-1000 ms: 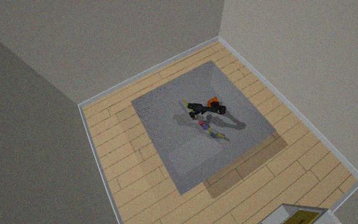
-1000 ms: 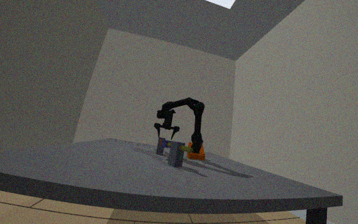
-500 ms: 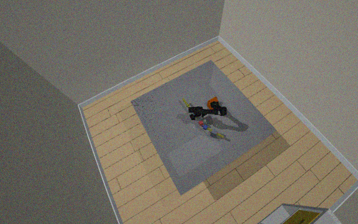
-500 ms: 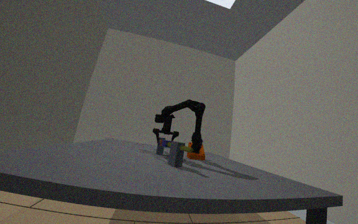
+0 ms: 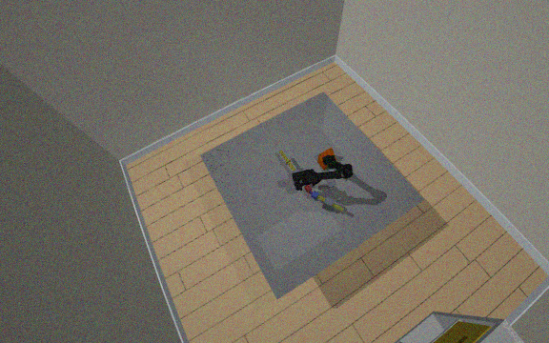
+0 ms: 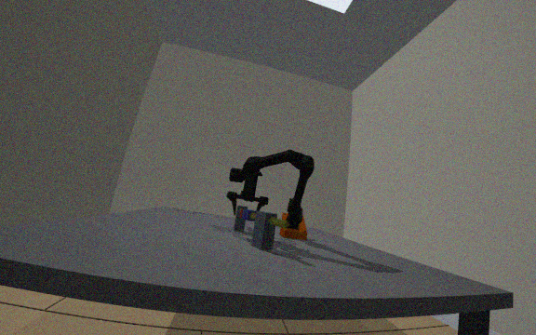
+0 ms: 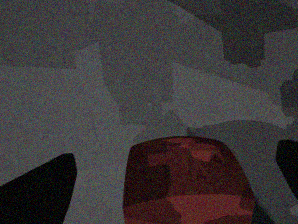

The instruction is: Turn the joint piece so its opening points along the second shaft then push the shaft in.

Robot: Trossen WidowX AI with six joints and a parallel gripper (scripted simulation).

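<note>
Now: the red joint piece 20 mm to the left of my gripper tip and 10 mm above it.
</note>
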